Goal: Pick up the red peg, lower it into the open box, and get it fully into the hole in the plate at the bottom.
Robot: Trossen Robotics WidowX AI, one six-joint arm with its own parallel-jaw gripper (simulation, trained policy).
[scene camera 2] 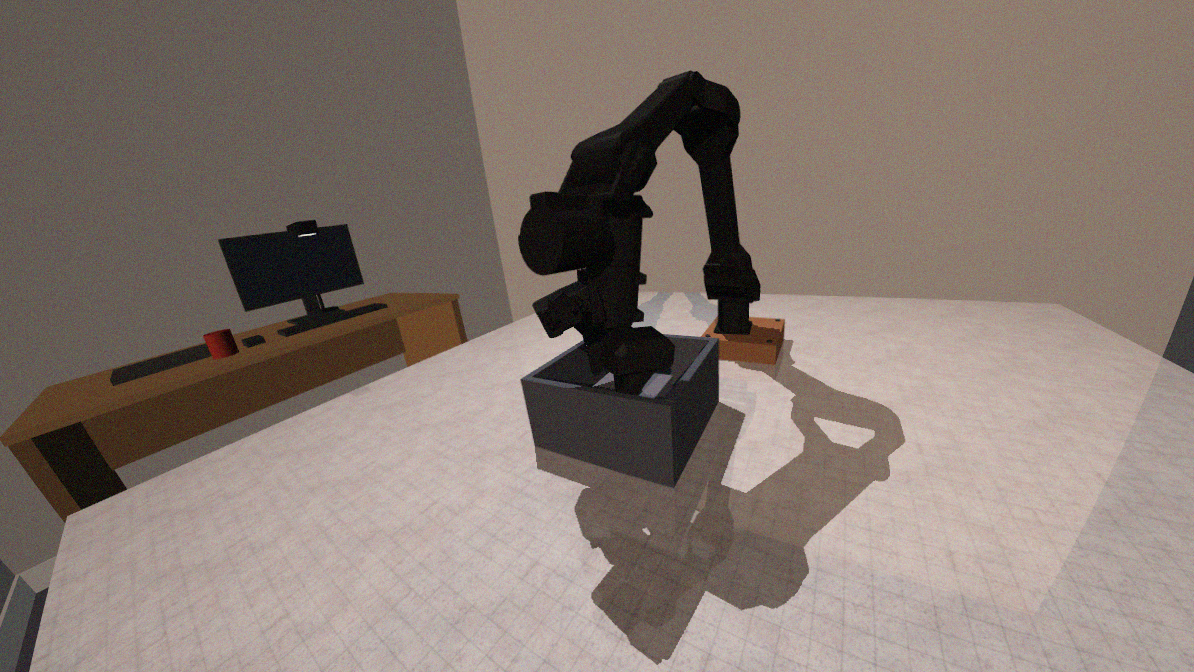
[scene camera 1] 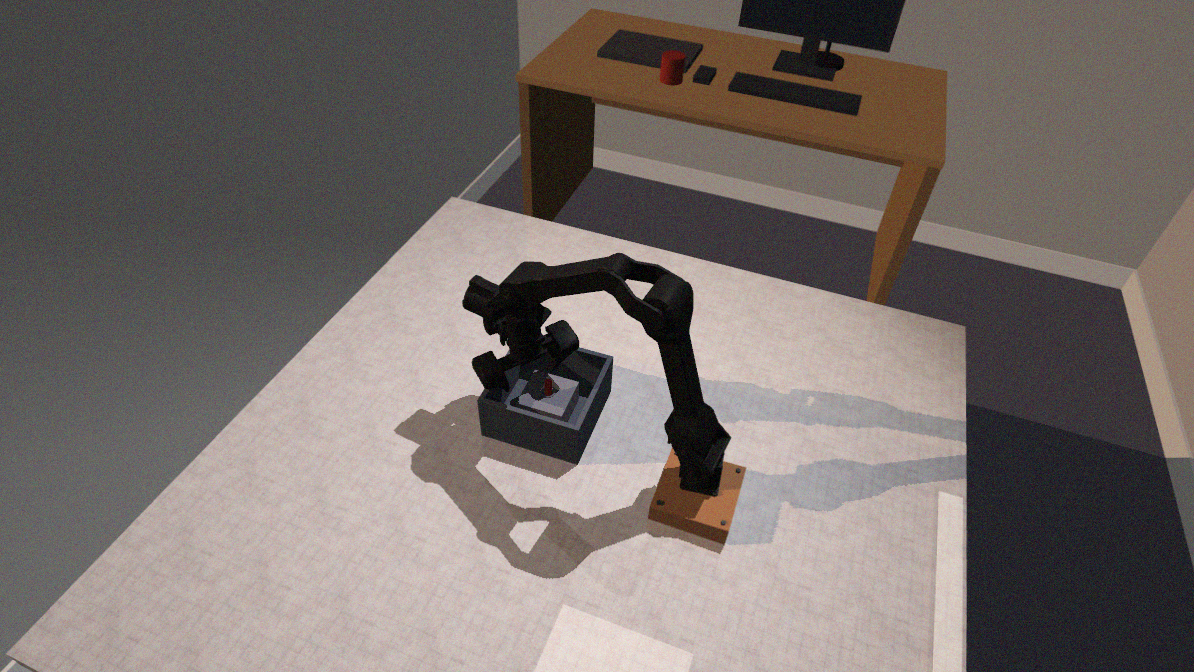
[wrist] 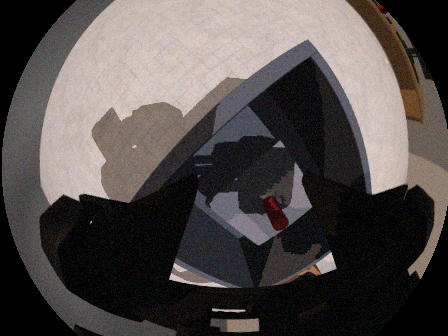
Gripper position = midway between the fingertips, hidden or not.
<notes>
In view: the gripper (scene camera 2: 608, 391), a dark grey box (wrist: 296, 98) and a light grey plate (scene camera 1: 565, 393).
The light grey plate shows as well in scene camera 2 (scene camera 2: 659, 386) and in the wrist view (wrist: 267, 169). The gripper is seen too in scene camera 1 (scene camera 1: 528, 380) and in the wrist view (wrist: 251, 178).
</notes>
